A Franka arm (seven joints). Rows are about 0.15 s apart.
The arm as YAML. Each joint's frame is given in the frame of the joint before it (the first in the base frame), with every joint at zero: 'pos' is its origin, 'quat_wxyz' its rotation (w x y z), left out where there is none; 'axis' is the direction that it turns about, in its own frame. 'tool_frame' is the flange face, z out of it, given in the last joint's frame.
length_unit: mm
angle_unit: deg
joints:
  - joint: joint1
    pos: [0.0, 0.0, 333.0]
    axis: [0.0, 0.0, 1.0]
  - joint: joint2
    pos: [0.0, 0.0, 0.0]
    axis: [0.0, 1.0, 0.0]
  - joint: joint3
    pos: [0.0, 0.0, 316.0]
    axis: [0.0, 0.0, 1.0]
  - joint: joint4
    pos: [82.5, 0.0, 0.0]
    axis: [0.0, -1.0, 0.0]
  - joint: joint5
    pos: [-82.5, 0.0, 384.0]
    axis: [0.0, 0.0, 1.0]
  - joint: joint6
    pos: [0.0, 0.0, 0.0]
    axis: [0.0, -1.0, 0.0]
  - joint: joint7
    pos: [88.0, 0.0, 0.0]
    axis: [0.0, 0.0, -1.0]
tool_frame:
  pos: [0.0, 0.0, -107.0]
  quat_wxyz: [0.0, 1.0, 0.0, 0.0]
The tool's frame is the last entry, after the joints.
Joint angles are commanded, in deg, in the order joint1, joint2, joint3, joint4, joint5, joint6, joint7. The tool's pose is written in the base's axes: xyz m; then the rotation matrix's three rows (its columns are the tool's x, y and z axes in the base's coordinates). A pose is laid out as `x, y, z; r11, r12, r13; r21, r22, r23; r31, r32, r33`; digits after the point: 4 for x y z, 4 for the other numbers.
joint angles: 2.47, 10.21, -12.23, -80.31, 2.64, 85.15, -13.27
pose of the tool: 0.5927, -0.0846, 0.5957; 0.9942, 0.0634, -0.0870; 0.0656, -0.9976, 0.0233; -0.0853, -0.0289, -0.9959
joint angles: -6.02, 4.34, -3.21, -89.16, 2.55, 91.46, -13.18
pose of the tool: 0.5721, -0.0870, 0.5908; 0.9974, 0.0664, -0.0285; 0.0676, -0.9967, 0.0454; -0.0254, -0.0472, -0.9986
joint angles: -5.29, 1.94, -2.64, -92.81, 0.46, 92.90, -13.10
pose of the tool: 0.5619, -0.0770, 0.5867; 0.9955, 0.0894, -0.0310; 0.0897, -0.9959, 0.0108; -0.0299, -0.0136, -0.9995
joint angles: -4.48, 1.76, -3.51, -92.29, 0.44, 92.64, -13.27
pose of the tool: 0.5610, -0.0774, 0.5924; 0.9955, 0.0915, -0.0235; 0.0917, -0.9957, 0.0091; -0.0226, -0.0113, -0.9997
